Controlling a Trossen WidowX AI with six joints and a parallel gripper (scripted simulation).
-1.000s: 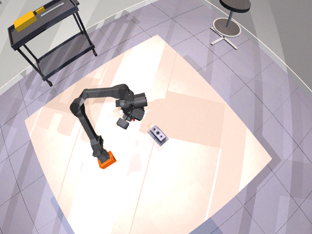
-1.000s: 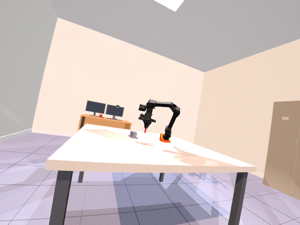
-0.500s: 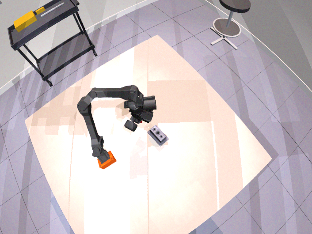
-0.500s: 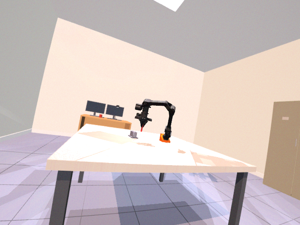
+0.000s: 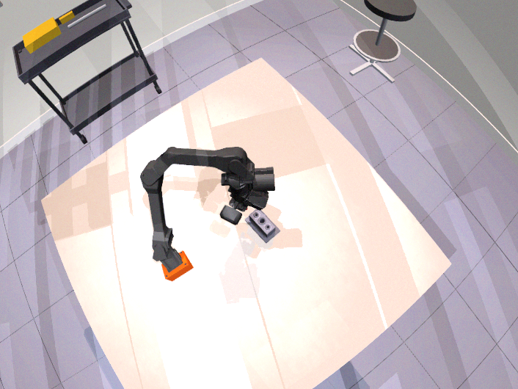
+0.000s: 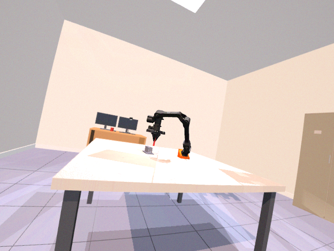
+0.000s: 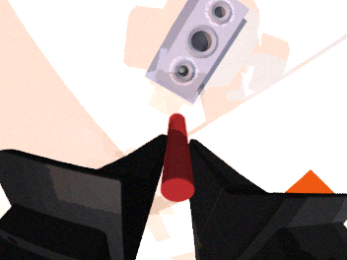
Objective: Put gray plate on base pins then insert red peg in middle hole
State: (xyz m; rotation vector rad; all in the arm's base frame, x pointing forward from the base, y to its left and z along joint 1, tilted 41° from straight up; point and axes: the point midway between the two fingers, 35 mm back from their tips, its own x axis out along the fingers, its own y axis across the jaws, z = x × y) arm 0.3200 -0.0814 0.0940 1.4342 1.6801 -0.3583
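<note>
Right now the gray plate is 2 cm ahead of my gripper tip, 6 cm to the right of it and 7 cm below it. Also, from my gripper tip: red peg (right at my gripper tip); flat base (2 cm ahead, 6 cm to the right, 11 cm below).
</note>
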